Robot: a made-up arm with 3 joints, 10 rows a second.
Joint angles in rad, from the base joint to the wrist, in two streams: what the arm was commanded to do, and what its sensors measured. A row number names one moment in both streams.
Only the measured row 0 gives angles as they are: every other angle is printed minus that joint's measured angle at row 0.
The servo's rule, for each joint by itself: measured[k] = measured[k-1] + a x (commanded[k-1-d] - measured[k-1]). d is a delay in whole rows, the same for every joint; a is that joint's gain. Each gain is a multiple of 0.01, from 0.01 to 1. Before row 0 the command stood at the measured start. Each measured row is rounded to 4 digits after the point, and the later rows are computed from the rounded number. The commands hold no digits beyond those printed.
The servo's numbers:
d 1
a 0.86 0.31 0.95
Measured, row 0:
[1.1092 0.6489 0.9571]
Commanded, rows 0 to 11:
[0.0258 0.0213 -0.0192]
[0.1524 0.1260 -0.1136]
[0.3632 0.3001 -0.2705]
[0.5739 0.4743 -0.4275]
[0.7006 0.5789 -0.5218]
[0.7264 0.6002 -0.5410]
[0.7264 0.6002 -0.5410]
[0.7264 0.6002 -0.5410]
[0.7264 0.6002 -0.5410]
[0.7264 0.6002 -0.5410]
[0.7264 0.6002 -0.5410]
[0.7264 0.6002 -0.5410]
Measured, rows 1 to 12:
[0.0000 0.0000 0.0000]
[0.0222 0.0066 -0.0182]
[0.1342 0.0436 -0.1088]
[0.3311 0.1231 -0.2624]
[0.5399 0.2320 -0.4192]
[0.6781 0.3395 -0.5167]
[0.7196 0.4203 -0.5398]
[0.7254 0.4761 -0.5409]
[0.7263 0.5146 -0.5410]
[0.7264 0.5411 -0.5410]
[0.7264 0.5594 -0.5410]
[0.7264 0.5720 -0.5410]

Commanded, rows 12 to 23:
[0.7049 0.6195 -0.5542]
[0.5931 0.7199 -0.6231]
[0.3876 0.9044 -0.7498]
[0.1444 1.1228 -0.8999]
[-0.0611 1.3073 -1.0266]
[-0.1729 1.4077 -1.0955]
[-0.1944 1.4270 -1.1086]
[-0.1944 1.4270 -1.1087]
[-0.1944 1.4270 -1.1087]
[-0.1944 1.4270 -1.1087]
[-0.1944 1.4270 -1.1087]
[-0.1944 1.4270 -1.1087]
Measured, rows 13 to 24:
[0.7264 0.5807 -0.5410]
[0.7079 0.5927 -0.5535]
[0.6092 0.6321 -0.6196]
[0.4186 0.7165 -0.7433]
[0.1828 0.8425 -0.8921]
[-0.0270 0.9866 -1.0199]
[-0.1525 1.1171 -1.0917]
[-0.1885 1.2132 -1.1078]
[-0.1936 1.2795 -1.1087]
[-0.1943 1.3252 -1.1087]
[-0.1944 1.3568 -1.1087]
[-0.1944 1.3786 -1.1087]

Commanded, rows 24 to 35:
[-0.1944 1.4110 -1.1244]
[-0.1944 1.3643 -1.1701]
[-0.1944 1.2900 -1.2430]
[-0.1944 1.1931 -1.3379]
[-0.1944 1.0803 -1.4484]
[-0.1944 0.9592 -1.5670]
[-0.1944 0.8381 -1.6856]
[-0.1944 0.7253 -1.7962]
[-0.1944 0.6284 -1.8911]
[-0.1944 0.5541 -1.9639]
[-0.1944 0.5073 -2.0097]
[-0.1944 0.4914 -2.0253]
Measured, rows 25 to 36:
[-0.1944 1.3936 -1.1087]
[-0.1944 1.3990 -1.1236]
[-0.1944 1.3882 -1.1678]
[-0.1944 1.3578 -1.2392]
[-0.1944 1.3067 -1.3330]
[-0.1944 1.2365 -1.4426]
[-0.1944 1.1505 -1.5608]
[-0.1944 1.0537 -1.6794]
[-0.1944 0.9519 -1.7904]
[-0.1944 0.8516 -1.8861]
[-0.1944 0.7594 -1.9600]
[-0.1944 0.6812 -2.0072]

